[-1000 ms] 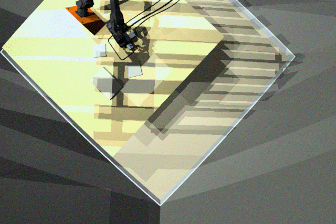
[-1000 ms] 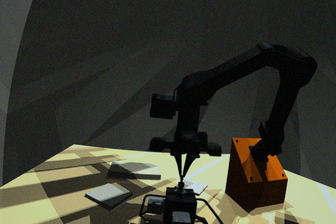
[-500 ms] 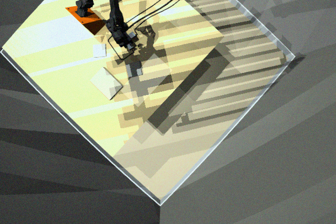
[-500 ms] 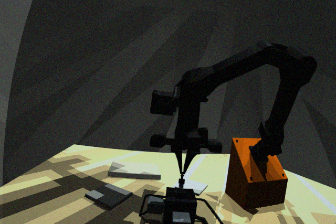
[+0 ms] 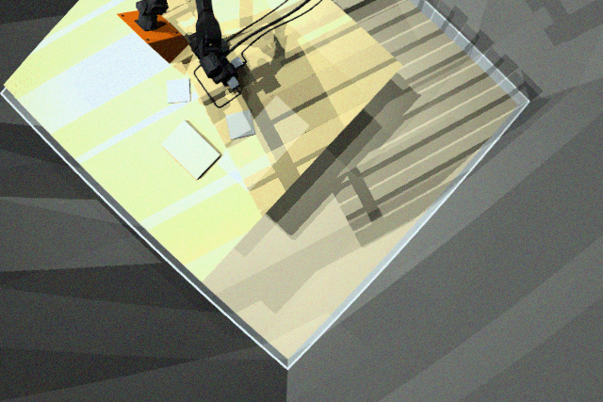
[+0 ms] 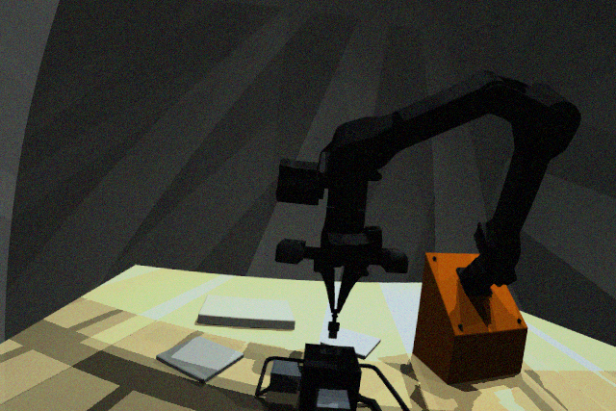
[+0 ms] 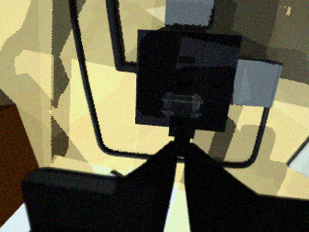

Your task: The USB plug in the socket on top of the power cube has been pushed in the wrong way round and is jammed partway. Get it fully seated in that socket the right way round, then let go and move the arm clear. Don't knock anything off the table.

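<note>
Now: gripper tip 20 mm above the dark USB plug. Round my gripper tip: plate 200 mm ahead, 130 mm below, 90 mm to the right.
</note>
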